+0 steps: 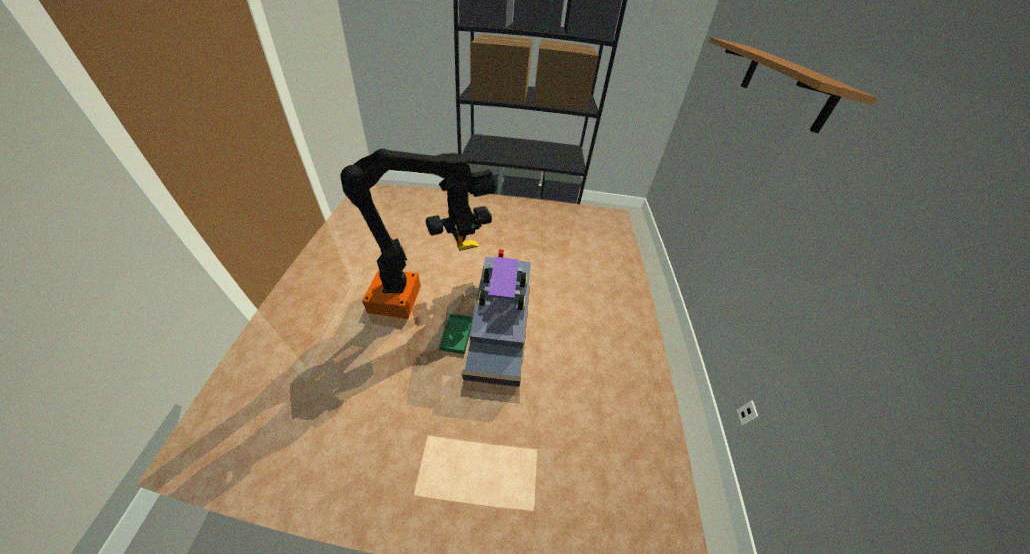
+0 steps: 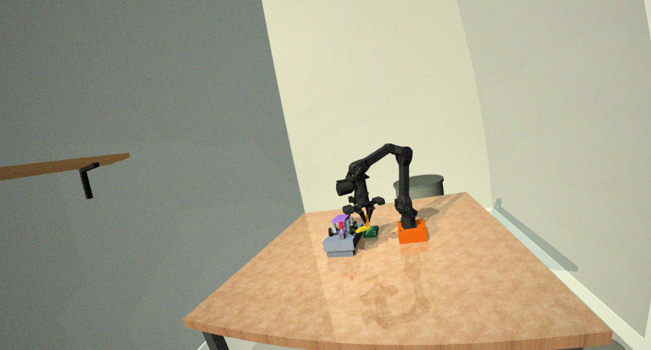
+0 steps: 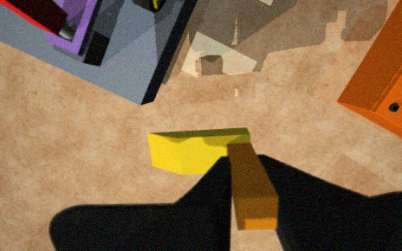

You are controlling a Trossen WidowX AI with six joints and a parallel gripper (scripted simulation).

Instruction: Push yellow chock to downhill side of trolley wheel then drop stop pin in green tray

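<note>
The yellow chock lies 2 cm ahead of my gripper tip, 1 cm to the left of it and 1 cm below it. The rest, counted from my gripper tip: red-headed stop pin 13 cm ahead, 4 cm to the right, 3 cm below; purple trolley 13 cm ahead, 14 cm to the right, 4 cm below; grey ramp 13 cm ahead, 14 cm to the right, 11 cm below.
</note>
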